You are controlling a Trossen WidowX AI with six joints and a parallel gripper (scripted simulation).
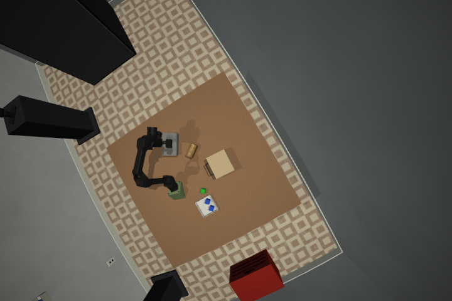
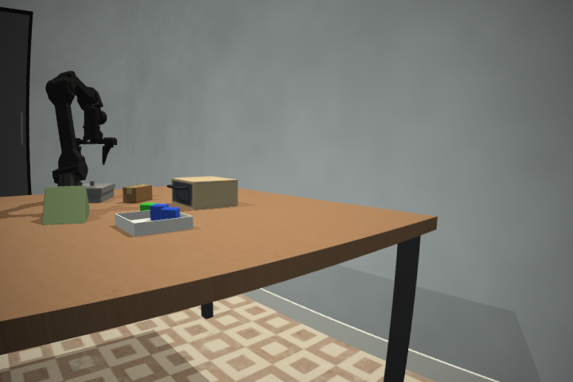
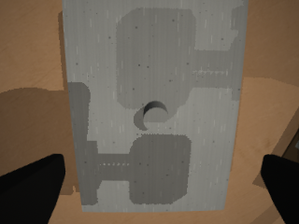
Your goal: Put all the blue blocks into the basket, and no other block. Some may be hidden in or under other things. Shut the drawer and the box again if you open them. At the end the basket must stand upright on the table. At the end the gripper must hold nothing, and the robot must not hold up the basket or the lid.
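Now: the brown box 15 cm ahead of my hand, 13 cm below it and 12 cm to the right of it. Round my hand: grey lidded box 11 cm below; white basket 60 cm to the right, 15 cm below, 6 cm ahead; tan drawer unit 33 cm ahead, 32 cm to the right, 12 cm below.
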